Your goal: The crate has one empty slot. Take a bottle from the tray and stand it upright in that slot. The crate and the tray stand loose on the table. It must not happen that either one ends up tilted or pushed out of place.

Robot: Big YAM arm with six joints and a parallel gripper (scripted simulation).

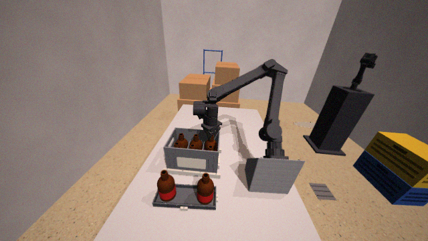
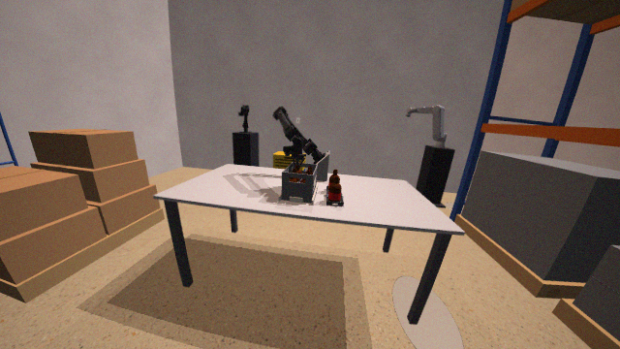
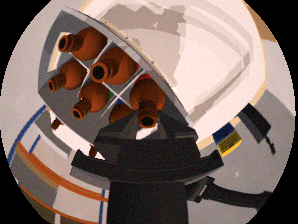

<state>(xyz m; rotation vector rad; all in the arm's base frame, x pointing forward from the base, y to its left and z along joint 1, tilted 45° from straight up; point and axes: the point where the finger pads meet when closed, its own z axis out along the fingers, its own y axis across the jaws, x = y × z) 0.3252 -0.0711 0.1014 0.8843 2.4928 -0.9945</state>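
Right now my hand is 6 cm above the brown bottle. Round my hand: grey crate 9 cm ahead, 5 cm to the left, 8 cm below; then dark tray 8 cm ahead, 27 cm to the left, 15 cm below.
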